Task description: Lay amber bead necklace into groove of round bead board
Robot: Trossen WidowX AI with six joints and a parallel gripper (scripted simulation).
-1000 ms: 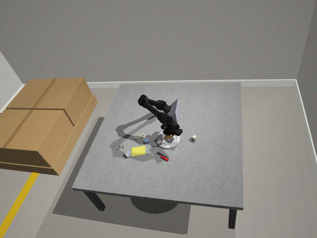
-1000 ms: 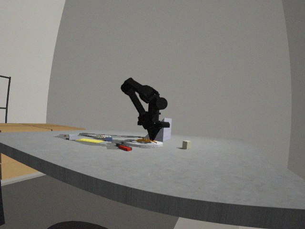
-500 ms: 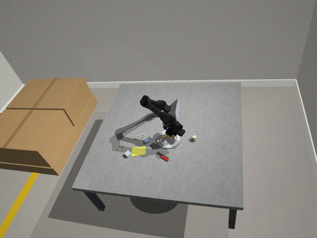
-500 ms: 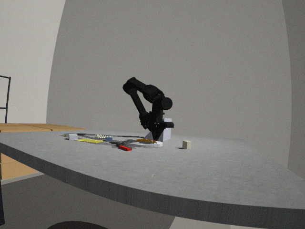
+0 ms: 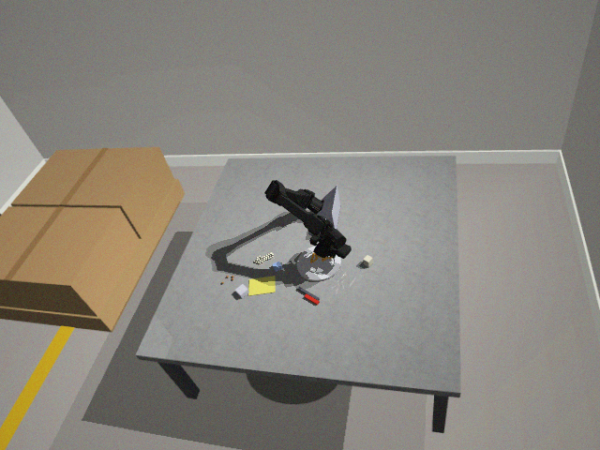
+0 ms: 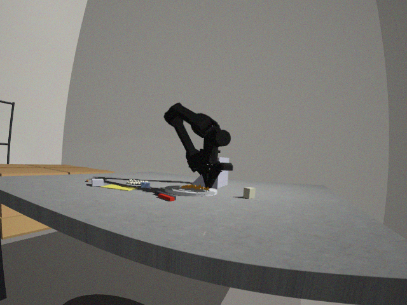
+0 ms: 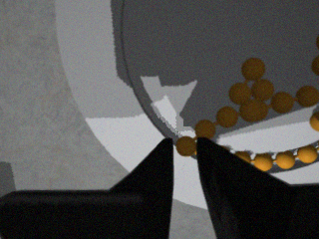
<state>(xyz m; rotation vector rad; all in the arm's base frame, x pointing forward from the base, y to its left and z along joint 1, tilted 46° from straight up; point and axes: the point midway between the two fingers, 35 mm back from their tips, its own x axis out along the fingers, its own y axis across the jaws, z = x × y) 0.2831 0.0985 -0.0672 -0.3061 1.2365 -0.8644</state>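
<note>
Right now the round bead board is 60 mm to the right of my gripper tip, 30 mm ahead of it and 10 mm below it. From my gripper tip the other things lie so: blue cube 250 mm to the right, 70 mm ahead, 10 mm below; cream cube 160 mm to the left, 10 mm ahead; red-handled tool 210 mm ahead, 60 mm to the right, 10 mm below.
</note>
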